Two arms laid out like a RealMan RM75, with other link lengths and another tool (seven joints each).
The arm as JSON. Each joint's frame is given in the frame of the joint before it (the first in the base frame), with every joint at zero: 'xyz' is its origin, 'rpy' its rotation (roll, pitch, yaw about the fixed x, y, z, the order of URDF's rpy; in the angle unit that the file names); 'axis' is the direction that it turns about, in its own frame. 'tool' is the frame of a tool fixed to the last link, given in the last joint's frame.
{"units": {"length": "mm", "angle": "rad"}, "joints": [
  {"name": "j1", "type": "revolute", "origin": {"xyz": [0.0, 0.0, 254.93], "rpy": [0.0, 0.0, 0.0]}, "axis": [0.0, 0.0, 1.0]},
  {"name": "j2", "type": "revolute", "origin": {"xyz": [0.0, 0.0, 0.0], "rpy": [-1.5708, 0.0, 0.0]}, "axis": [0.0, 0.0, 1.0]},
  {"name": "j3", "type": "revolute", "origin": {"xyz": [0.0, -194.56, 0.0], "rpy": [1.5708, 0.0, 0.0]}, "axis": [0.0, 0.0, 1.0]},
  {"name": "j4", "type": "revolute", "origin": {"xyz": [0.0, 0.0, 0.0], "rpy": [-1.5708, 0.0, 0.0]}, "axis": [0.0, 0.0, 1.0]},
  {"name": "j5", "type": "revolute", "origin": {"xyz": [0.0, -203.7, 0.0], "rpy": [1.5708, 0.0, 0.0]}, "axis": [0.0, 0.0, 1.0]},
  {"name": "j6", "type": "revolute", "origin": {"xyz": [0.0, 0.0, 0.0], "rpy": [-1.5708, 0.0, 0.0]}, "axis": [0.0, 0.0, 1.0]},
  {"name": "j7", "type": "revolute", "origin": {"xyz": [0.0, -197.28, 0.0], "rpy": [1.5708, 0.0, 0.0]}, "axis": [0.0, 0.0, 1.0]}
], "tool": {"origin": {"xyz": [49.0, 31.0, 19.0], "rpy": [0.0, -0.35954, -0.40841]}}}
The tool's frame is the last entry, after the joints.
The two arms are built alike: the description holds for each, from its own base.
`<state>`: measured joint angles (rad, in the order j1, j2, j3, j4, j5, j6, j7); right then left.
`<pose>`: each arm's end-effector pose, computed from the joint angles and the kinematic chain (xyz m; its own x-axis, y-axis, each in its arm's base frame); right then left.
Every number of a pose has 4 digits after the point.
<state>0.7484 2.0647 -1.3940 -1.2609 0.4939 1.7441 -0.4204 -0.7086 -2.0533 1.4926 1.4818 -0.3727 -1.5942 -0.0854</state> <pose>0.1756 0.2568 -0.0140 0.9194 -0.3595 0.1596 -0.3146 -0.9157 -0.2500 -0.0890 0.3916 -0.0106 -0.0235 0.9993 0.0307 0.8213 0.0368 -0.5694</pose>
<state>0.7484 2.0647 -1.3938 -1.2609 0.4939 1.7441 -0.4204 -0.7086 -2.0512 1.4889 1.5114 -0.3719 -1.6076 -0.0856</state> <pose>0.1756 0.2568 -0.0140 0.9194 -0.3596 0.1594 -0.3147 -0.9156 -0.2501 -0.0831 0.3913 -0.0059 -0.0081 0.9992 0.0385 0.8226 0.0285 -0.5679</pose>
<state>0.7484 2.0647 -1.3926 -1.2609 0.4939 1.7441 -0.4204 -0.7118 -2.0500 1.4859 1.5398 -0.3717 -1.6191 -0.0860</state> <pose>0.1755 0.2570 -0.0139 0.9193 -0.3602 0.1585 -0.3154 -0.9153 -0.2506 -0.0758 0.3910 -0.0018 0.0109 0.9989 0.0458 0.8246 0.0170 -0.5654</pose>
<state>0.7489 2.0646 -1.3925 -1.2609 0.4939 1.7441 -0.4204 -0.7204 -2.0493 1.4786 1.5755 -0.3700 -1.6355 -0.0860</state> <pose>0.1754 0.2571 -0.0139 0.9195 -0.3598 0.1585 -0.3150 -0.9154 -0.2507 -0.0655 0.3909 0.0040 0.0365 0.9977 0.0565 0.8270 0.0016 -0.5622</pose>
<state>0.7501 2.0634 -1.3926 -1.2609 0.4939 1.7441 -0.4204 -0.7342 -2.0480 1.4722 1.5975 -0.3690 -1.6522 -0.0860</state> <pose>0.1753 0.2575 -0.0136 0.9198 -0.3588 0.1591 -0.3137 -0.9156 -0.2517 -0.0571 0.3905 0.0079 0.0557 0.9966 0.0609 0.8268 -0.0118 -0.5623</pose>
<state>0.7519 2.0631 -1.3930 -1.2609 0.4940 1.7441 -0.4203 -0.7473 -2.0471 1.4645 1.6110 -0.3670 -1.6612 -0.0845</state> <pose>0.1749 0.2578 -0.0135 0.9204 -0.3571 0.1594 -0.3118 -0.9162 -0.2518 -0.0503 0.3912 0.0114 0.0720 0.9951 0.0672 0.8271 -0.0220 -0.5616</pose>
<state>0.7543 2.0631 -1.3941 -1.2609 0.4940 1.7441 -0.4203 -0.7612 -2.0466 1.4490 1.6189 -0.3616 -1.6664 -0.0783</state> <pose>0.1744 0.2581 -0.0136 0.9213 -0.3543 0.1603 -0.3090 -0.9173 -0.2513 -0.0448 0.3935 0.0163 0.0861 0.9932 0.0783 0.8278 -0.0276 -0.5604</pose>
